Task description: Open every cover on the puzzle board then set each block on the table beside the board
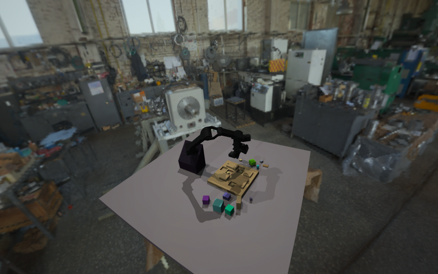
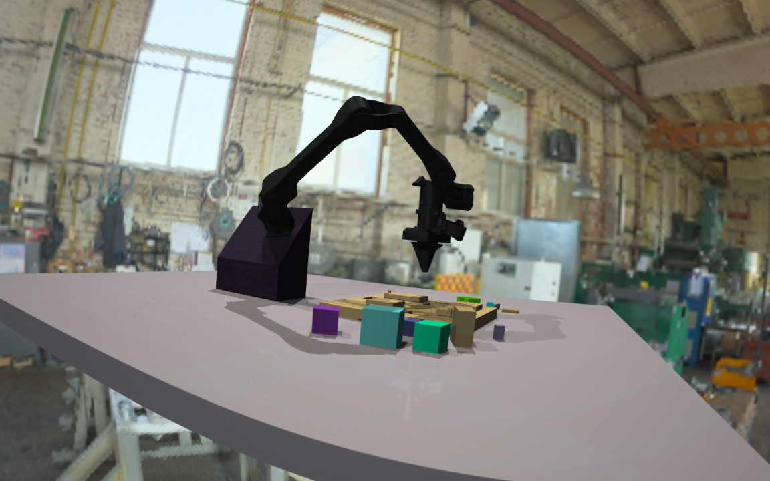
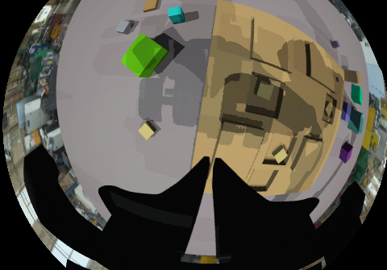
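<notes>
My gripper tip is now 120 mm to the left of the tan puzzle board, 70 mm above it and 20 mm short of it. Also, from my gripper tip: small grey block 180 mm ahead, 130 mm to the left, 80 mm below; lime block 110 mm ahead, 80 mm to the left, 70 mm below; small teal block 160 mm ahead, 70 mm below, 40 mm to the left.
</notes>
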